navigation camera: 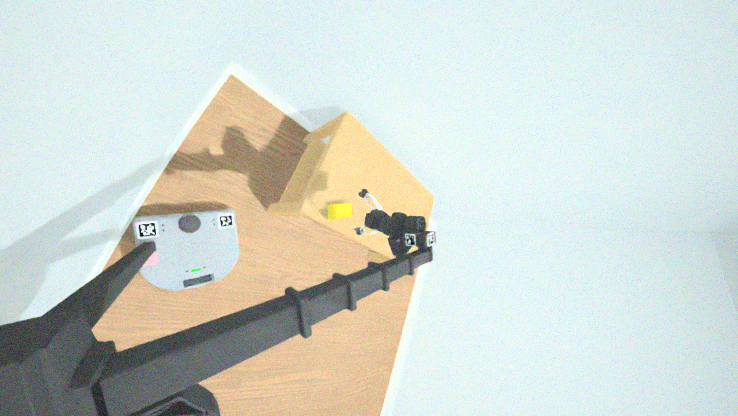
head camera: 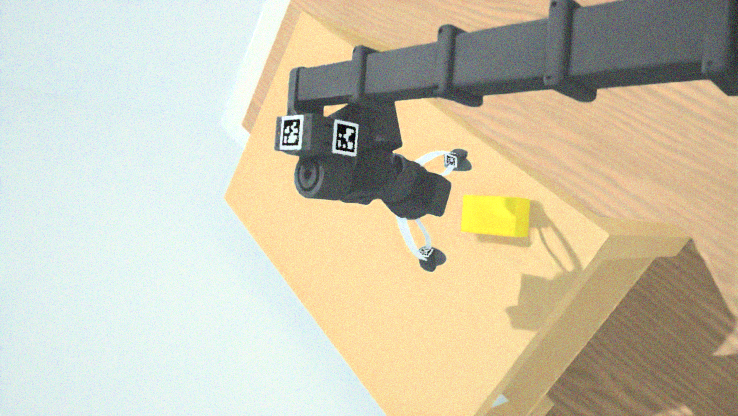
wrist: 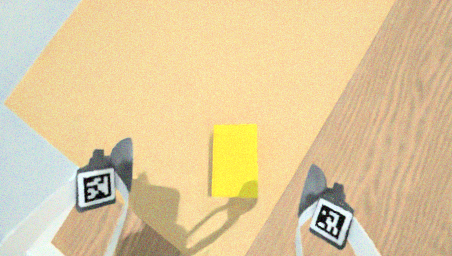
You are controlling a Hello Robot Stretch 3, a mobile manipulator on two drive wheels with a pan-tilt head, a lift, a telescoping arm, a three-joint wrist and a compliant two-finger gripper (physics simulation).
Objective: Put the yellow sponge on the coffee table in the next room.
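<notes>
The head camera shows the gripper (head camera: 448, 212), a yellow sponge (head camera: 509, 216) and a light wooden coffee table (head camera: 507, 315). The navigation camera gives you the light wooden coffee table (navigation camera: 353, 159), and in the wrist view you get the yellow sponge (wrist: 235, 172), the gripper (wrist: 219, 169) and the light wooden coffee table (wrist: 164, 80).
</notes>
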